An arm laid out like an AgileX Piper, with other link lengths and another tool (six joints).
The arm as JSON. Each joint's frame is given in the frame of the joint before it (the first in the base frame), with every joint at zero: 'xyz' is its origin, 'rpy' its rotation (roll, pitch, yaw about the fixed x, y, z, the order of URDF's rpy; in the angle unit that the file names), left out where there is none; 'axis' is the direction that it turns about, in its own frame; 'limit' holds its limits. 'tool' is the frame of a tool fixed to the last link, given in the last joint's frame.
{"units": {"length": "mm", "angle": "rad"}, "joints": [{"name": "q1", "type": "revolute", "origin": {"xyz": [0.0, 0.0, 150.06], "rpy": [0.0, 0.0, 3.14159]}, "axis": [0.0, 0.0, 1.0], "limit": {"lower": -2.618, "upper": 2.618}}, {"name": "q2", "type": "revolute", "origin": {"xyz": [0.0, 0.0, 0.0], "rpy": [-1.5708, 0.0, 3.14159]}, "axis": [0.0, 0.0, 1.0], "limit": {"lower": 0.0, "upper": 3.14}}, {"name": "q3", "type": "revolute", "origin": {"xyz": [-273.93, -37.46, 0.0]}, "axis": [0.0, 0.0, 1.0], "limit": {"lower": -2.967, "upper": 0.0}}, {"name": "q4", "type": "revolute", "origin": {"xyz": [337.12, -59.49, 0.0], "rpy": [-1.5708, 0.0, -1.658]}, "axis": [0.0, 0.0, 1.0], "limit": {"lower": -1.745, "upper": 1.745}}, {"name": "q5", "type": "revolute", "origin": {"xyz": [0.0, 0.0, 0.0], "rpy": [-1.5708, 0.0, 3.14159]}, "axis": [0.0, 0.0, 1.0], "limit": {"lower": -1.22, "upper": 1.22}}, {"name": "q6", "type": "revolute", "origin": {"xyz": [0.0, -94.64, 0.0], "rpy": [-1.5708, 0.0, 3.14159]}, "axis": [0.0, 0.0, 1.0], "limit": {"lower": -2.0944, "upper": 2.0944}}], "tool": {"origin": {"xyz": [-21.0, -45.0, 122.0], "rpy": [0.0, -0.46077, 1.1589]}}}
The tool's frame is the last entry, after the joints.
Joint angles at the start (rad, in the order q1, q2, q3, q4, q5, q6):
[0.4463 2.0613 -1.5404 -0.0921 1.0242 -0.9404]
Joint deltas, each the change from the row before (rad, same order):
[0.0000 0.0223 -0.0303 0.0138 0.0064 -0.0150]
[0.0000 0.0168 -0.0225 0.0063 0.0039 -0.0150]
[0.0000 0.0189 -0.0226 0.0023 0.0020 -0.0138]
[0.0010 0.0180 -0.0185 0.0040 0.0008 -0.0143]
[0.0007 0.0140 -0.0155 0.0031 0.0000 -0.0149]
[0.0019 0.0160 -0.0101 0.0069 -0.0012 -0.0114]
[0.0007 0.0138 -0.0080 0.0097 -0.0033 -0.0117]
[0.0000 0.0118 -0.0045 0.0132 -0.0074 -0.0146]
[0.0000 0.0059 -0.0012 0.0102 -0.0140 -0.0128]
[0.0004 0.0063 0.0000 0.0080 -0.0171 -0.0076]
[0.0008 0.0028 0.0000 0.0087 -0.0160 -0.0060]
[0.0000 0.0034 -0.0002 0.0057 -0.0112 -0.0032]
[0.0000 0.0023 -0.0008 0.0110 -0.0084 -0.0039]
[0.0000 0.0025 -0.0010 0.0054 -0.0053 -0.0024]
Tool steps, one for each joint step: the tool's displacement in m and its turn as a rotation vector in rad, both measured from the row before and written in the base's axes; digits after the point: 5 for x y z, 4 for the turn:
[0.00455 0.00454 -0.00120 0.0098 0.0041 0.0086]
[0.00390 0.00250 -0.00104 0.0039 0.0009 0.0120]
[0.00439 0.00188 -0.00209 0.0008 -0.0006 0.0126]
[0.00310 0.00217 -0.00301 0.0013 0.0019 0.0135]
[0.00291 0.00168 -0.00206 0.0013 -0.0001 0.0142]
[0.00062 0.00232 -0.00475 0.0022 0.0069 0.0105]
[0.00060 0.00231 -0.00441 0.0055 0.0060 0.0085]
[0.00043 0.00253 -0.00461 0.0093 0.0049 0.0093]
[0.00170 0.00253 -0.00287 0.0110 -0.0046 0.0088]
[0.00192 0.00262 -0.00347 0.0104 -0.0068 0.0048]
[0.00198 0.00309 -0.00168 0.0121 -0.0087 0.0031]
[0.00140 0.00182 -0.00181 0.0077 -0.0051 0.0007]
[0.00072 0.00265 -0.00100 0.0114 -0.0022 -0.0010]
[0.00061 0.00139 -0.00100 0.0057 -0.0015 -0.0001]

